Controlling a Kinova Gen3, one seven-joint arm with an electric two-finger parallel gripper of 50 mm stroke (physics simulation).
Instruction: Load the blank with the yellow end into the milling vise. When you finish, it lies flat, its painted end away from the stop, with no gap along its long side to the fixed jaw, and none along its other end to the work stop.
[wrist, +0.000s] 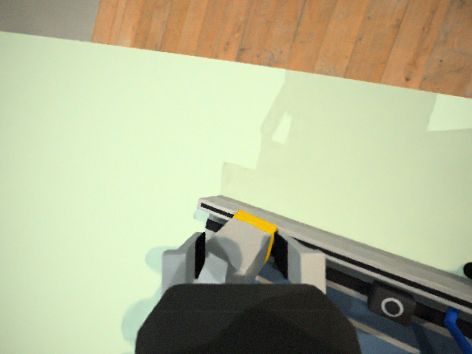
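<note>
The grey blank (236, 251) sits between my two fingers, with its yellow end (256, 222) pointing away from me and touching the long grey jaw bar (340, 246) of the milling vise. The blank looks tilted, its near end hidden under my wrist. My gripper (239, 247) is open wide, with one finger on each side of the blank and a dark gap between each finger and the blank. The vise's blue base (375, 338) shows at the lower right. I cannot see the work stop.
A black block with a white ring (390, 306) sits under the jaw bar at the right. The vise stands on a pale green table (147, 140). The table's far edge meets a wooden floor (270, 28). My black wrist body (245, 319) hides the near part of the vise.
</note>
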